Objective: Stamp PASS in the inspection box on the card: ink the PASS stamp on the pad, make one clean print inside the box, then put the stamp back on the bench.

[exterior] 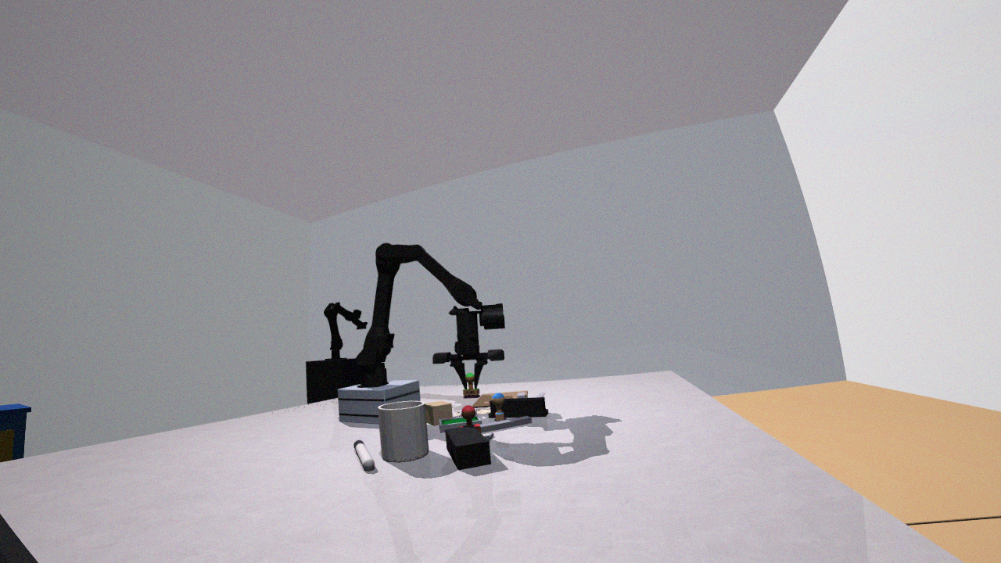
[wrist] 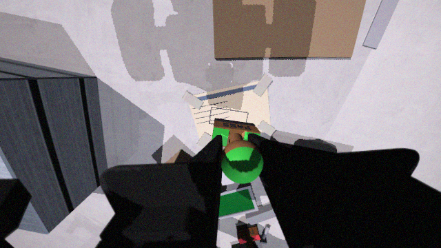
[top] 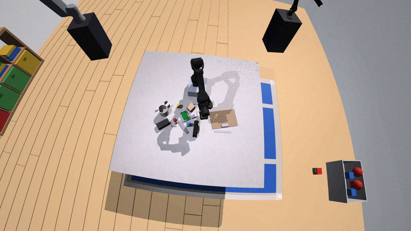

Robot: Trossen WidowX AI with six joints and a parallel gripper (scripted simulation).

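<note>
Now: gripper tip 70 mm above the cream card. From my gripper tip the other things lie so: cardboard box (70 mm behind, 90 mm to the right, 40 mm below); then green-knobbed stamp (right at my gripper tip); then long black bar (130 mm ahead, 70 mm to the right, 50 mm below).
</note>
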